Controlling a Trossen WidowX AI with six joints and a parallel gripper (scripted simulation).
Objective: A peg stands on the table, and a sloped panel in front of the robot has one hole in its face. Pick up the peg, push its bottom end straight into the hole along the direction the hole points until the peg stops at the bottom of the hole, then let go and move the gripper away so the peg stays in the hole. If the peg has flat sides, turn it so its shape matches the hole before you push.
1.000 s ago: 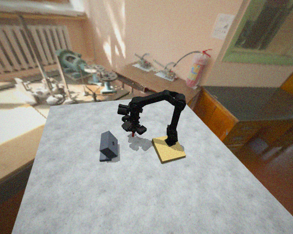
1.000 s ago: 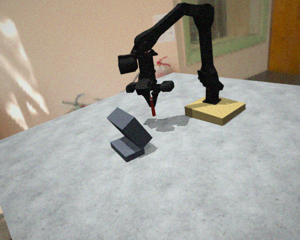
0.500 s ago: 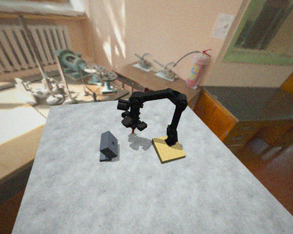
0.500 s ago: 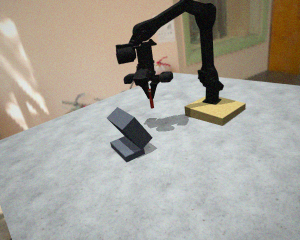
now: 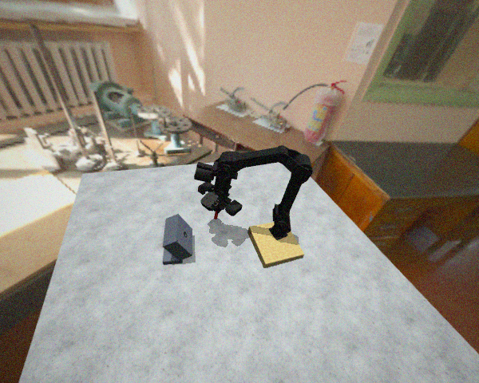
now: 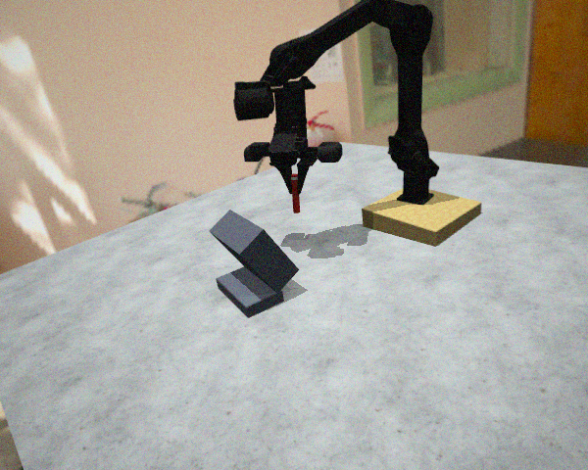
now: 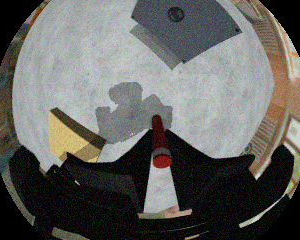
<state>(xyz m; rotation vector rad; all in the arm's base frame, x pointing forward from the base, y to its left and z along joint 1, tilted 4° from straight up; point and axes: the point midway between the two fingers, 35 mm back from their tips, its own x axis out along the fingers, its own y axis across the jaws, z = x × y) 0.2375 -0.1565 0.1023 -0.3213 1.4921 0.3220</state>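
The grey sloped panel is 170 mm ahead of my gripper tip, 40 mm below it and 30 mm to the left of it. Round my gripper tip: red round peg 20 mm above; grey foot plate 190 mm ahead, 110 mm below, 20 mm to the left.
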